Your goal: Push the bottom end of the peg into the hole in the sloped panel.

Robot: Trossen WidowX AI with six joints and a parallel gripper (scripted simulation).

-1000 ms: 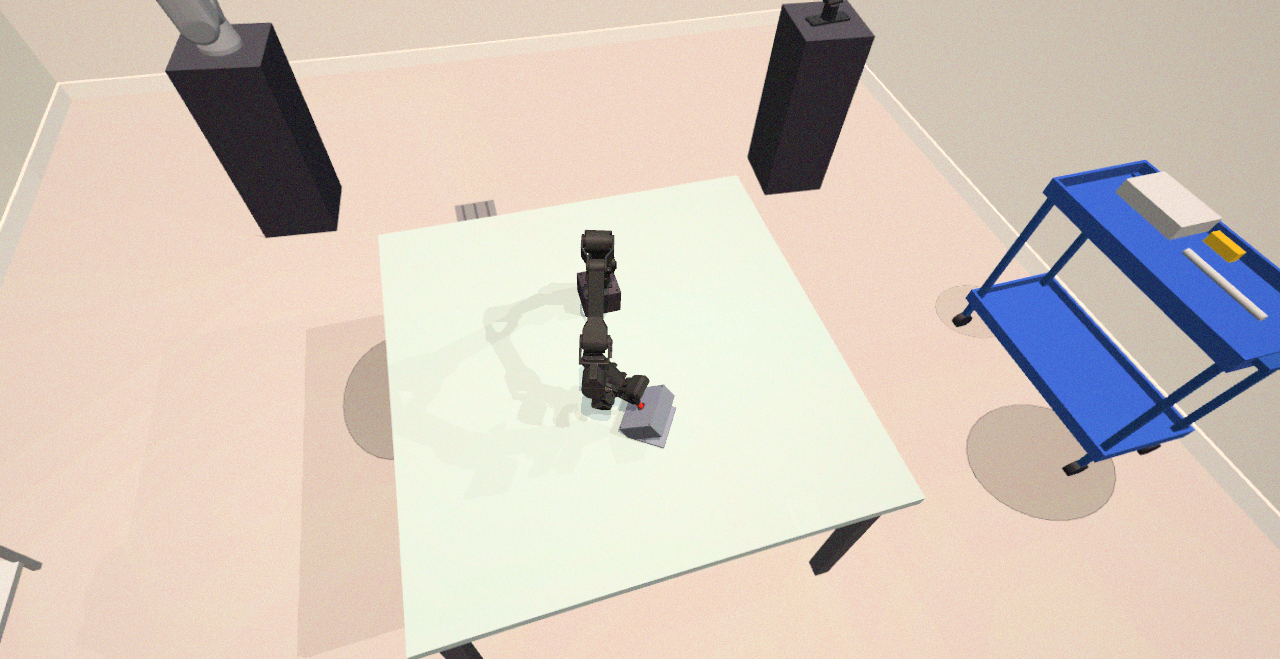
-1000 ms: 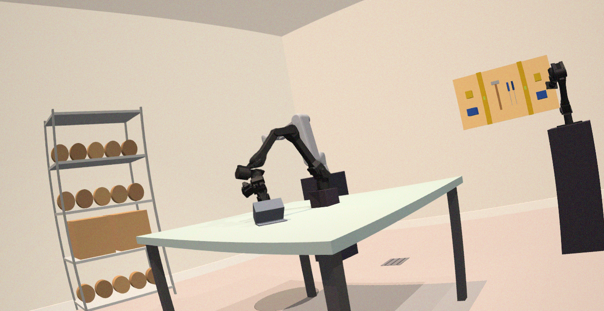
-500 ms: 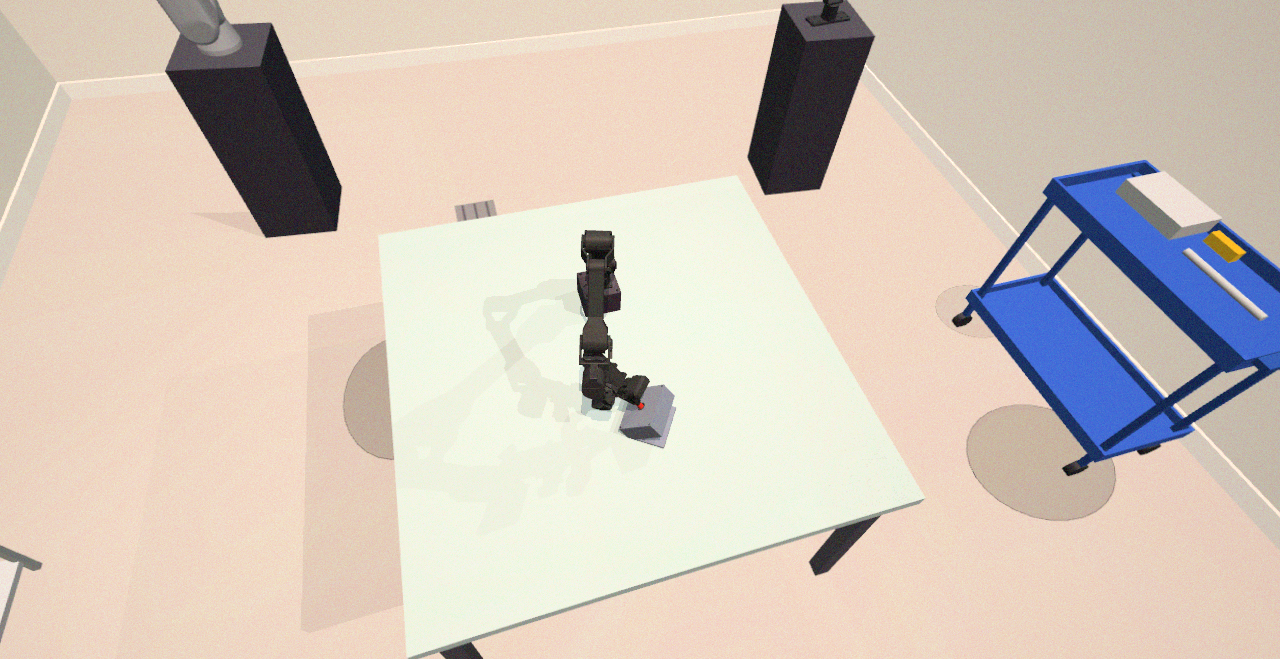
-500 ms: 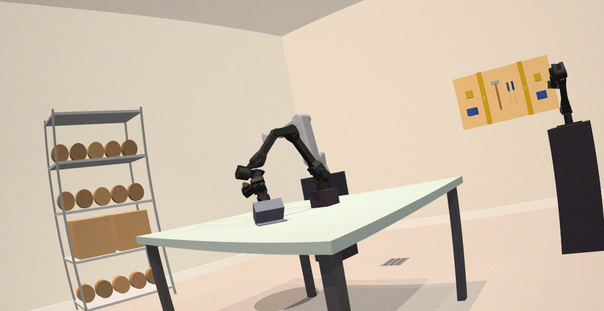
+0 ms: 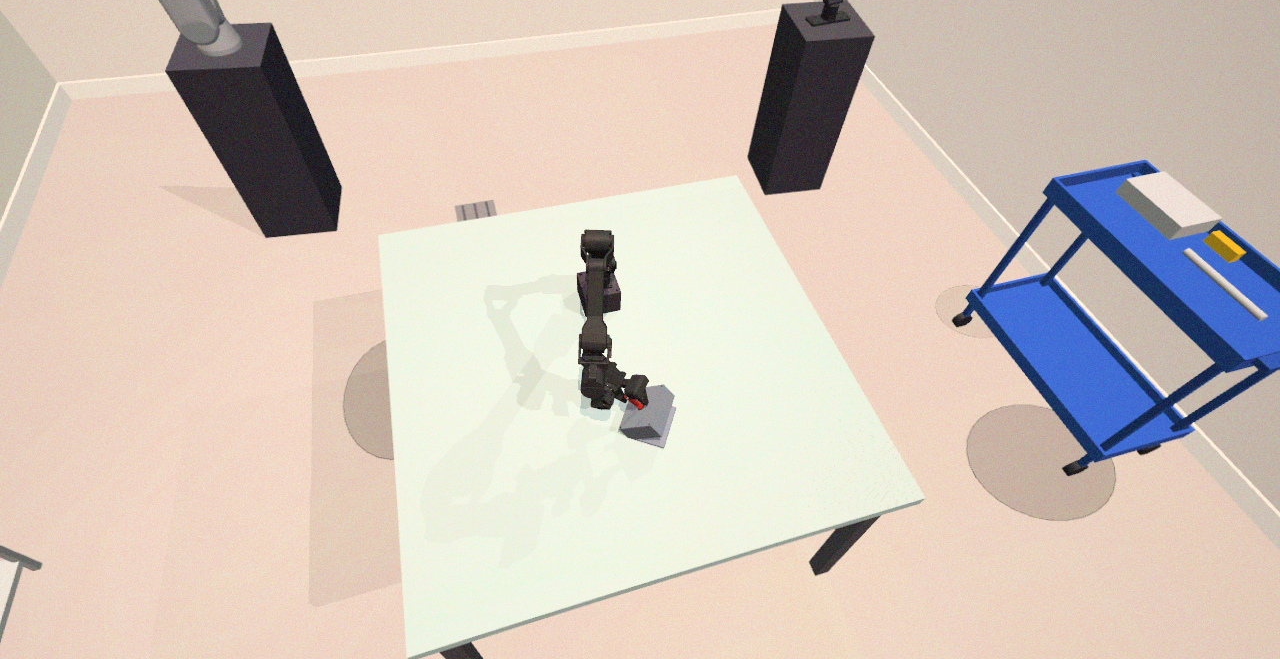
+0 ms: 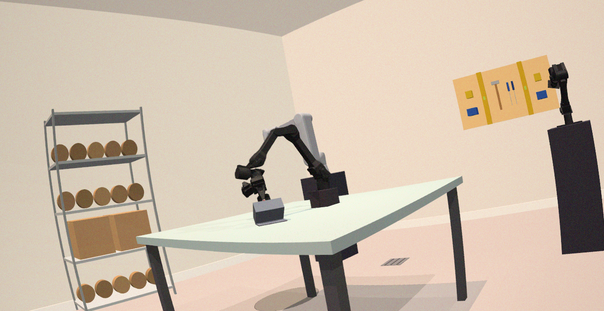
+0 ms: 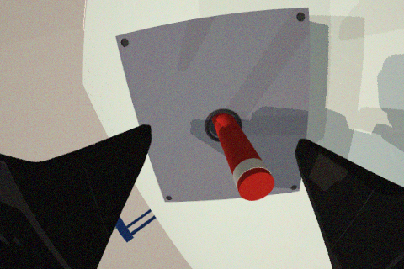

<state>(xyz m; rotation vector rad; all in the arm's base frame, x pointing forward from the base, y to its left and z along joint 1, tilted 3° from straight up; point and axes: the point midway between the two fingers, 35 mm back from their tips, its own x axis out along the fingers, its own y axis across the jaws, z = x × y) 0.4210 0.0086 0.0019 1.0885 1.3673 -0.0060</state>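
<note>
Now: the red round peg 1 cm to the right of my gripper tip, 1 cm behind it and 1 cm above it. Round my gripper tip: grey sloped panel (3 cm to the left, 3 cm below, 1 cm ahead).
</note>
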